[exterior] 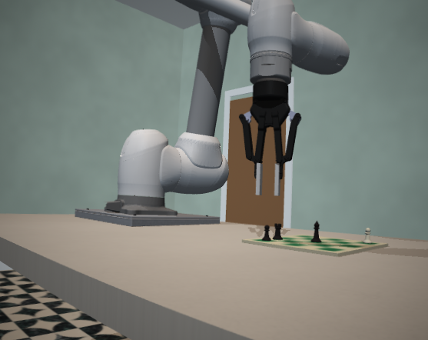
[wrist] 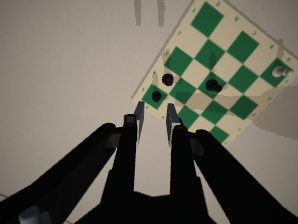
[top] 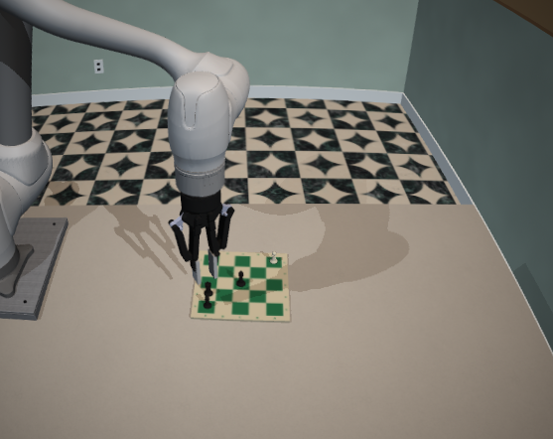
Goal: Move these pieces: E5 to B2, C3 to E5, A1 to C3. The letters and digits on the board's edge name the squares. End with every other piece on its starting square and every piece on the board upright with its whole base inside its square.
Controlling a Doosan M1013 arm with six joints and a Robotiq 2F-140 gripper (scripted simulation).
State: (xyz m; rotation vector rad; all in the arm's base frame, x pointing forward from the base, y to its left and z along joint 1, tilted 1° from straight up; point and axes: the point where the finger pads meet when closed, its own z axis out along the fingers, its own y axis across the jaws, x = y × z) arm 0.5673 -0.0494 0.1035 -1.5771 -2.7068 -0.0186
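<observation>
The black pawn lies 11 cm below my hand. The rest, counted from my hand: white pawn 15 cm ahead, 15 cm to the left, 11 cm below; then cream chessboard 8 cm ahead, 7 cm to the left, 13 cm below.
</observation>
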